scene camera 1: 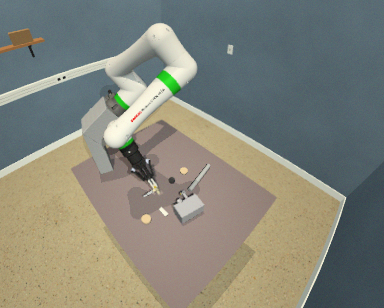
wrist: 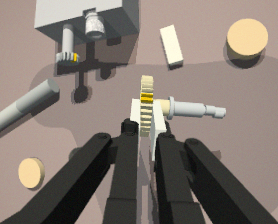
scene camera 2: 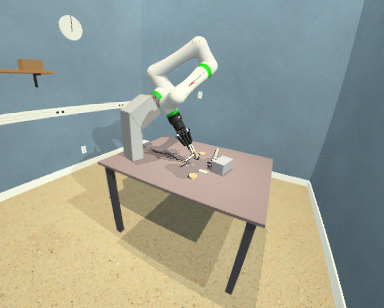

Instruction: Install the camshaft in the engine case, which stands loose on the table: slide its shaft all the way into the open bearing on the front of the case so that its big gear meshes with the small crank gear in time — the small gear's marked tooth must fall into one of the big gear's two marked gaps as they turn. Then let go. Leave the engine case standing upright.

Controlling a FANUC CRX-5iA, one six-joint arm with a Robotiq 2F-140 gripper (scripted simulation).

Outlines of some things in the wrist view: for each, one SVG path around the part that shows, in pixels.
The gripper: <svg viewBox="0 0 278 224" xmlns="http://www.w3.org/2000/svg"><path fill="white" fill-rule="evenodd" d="M153 100L150 139L152 161L155 161L153 172L155 172L160 224L206 224L201 206L213 224L278 224L276 219L200 140L187 138L185 142L177 141L171 133L169 123L164 120L160 101ZM140 99L132 99L131 117L126 118L121 123L120 136L111 138L110 134L104 132L93 135L20 211L0 222L0 224L75 224L109 171L111 164L115 164L102 224L136 224Z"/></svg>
A tan disc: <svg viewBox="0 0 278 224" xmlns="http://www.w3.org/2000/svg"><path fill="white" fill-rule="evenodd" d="M242 19L230 27L226 39L226 47L235 58L249 60L258 56L264 49L268 41L268 33L264 25L259 21Z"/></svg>
